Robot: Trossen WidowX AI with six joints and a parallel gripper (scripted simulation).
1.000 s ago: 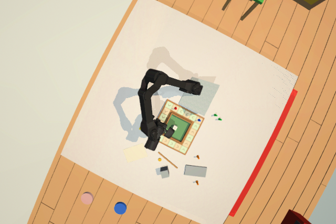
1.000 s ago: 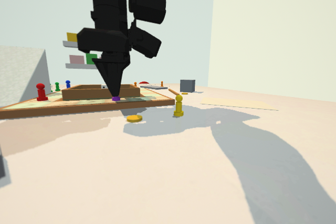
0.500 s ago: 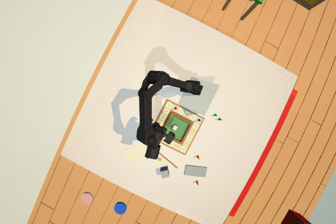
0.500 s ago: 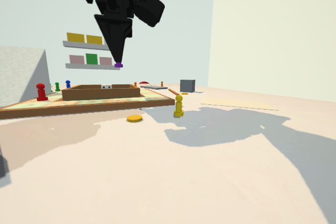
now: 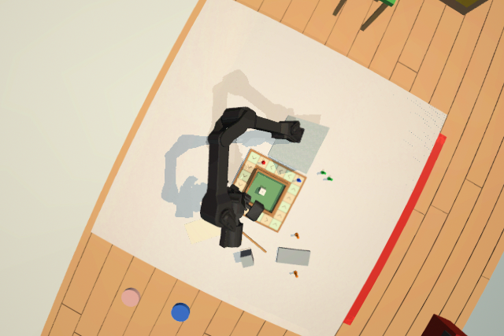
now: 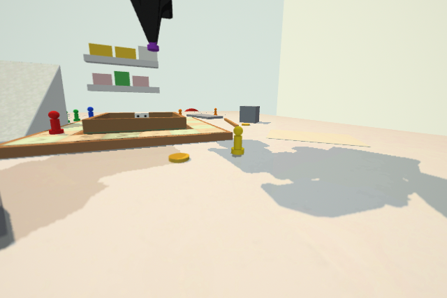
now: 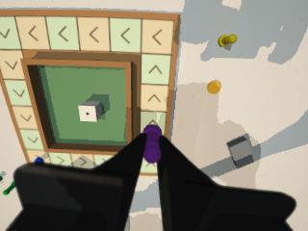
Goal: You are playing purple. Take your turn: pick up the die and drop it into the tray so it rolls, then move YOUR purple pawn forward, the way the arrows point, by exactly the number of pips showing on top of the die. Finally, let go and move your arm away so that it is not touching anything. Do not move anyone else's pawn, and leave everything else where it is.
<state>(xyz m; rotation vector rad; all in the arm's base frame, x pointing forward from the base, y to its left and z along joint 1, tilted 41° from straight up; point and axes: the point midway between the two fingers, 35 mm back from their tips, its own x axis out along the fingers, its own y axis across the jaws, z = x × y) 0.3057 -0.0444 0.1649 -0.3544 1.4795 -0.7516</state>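
My gripper tip is now 1 cm past the white die, 10 cm to the right of it and 12 cm above it. Also, from my gripper tip: green tray 1 cm behind, 11 cm to the left, 14 cm below; then red pawn 13 cm behind, 6 cm to the left, 12 cm below; then purple pawn 1 cm above.
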